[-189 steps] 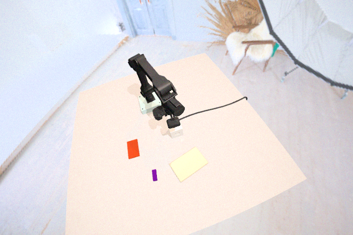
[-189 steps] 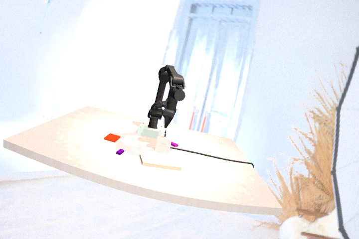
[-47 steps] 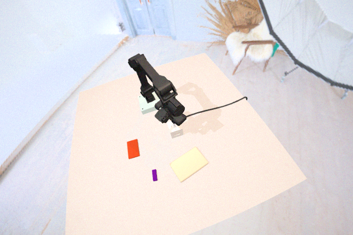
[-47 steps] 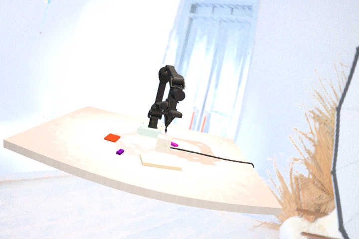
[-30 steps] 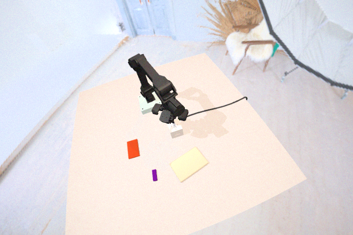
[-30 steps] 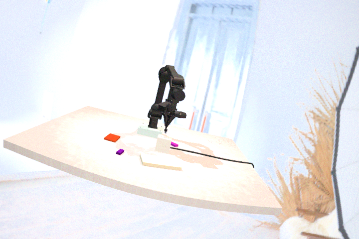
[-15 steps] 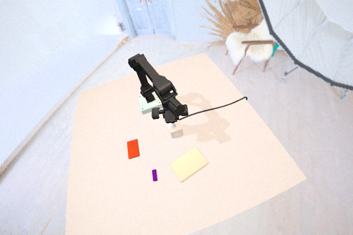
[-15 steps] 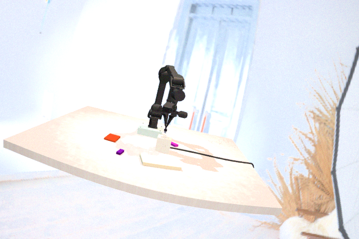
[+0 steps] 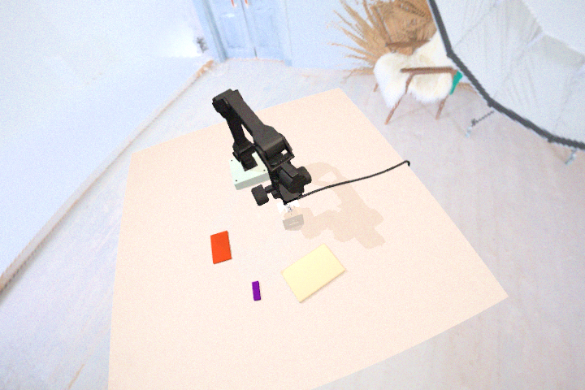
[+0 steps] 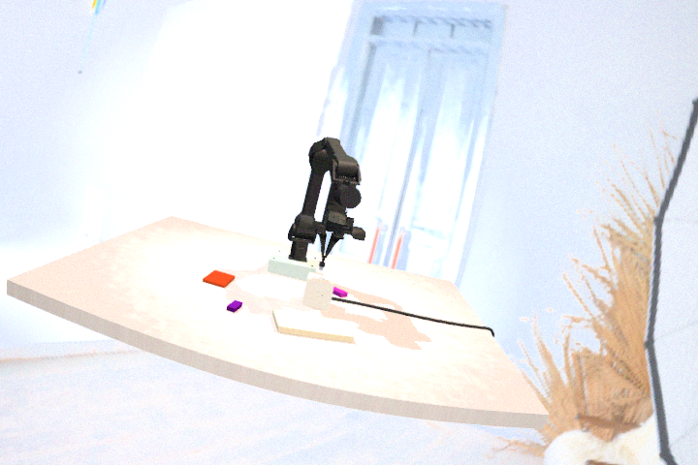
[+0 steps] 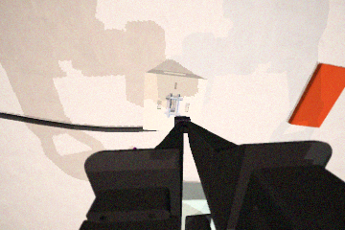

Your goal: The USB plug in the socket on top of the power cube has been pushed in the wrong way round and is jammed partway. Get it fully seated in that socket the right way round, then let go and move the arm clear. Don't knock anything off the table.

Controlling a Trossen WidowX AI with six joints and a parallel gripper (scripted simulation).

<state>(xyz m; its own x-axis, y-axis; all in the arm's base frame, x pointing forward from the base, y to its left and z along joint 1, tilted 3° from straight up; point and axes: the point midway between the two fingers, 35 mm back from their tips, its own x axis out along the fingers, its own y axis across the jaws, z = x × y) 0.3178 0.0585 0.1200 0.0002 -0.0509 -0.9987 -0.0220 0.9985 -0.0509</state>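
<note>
Now: gripper tip 20 mm above the silver USB plug. From my gripper tip the other things lie so: orange card: 10 mm behind, 280 mm to the right, 130 mm below; cream pad: 220 mm ahead, 20 mm to the right, 130 mm below; purple block: 150 mm behind, 80 mm to the left, 130 mm below.
</note>
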